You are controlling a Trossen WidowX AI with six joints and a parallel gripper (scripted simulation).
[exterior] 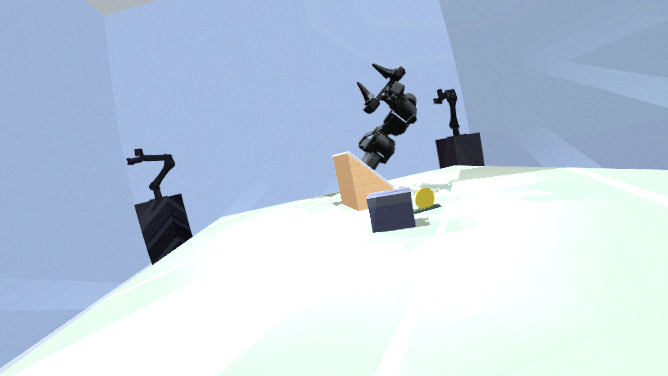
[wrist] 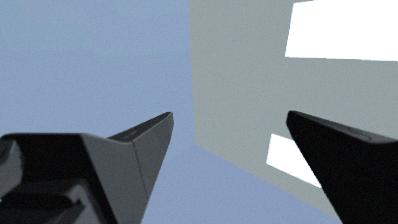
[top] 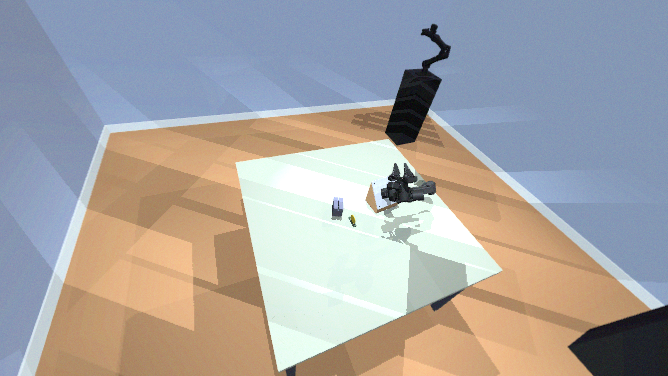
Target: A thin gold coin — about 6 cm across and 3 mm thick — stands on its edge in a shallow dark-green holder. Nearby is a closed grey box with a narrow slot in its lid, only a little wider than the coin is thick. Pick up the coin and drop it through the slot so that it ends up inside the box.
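The gold coin lies 210 mm ahead of my gripper tip, 10 mm to the left of it and 390 mm below it.
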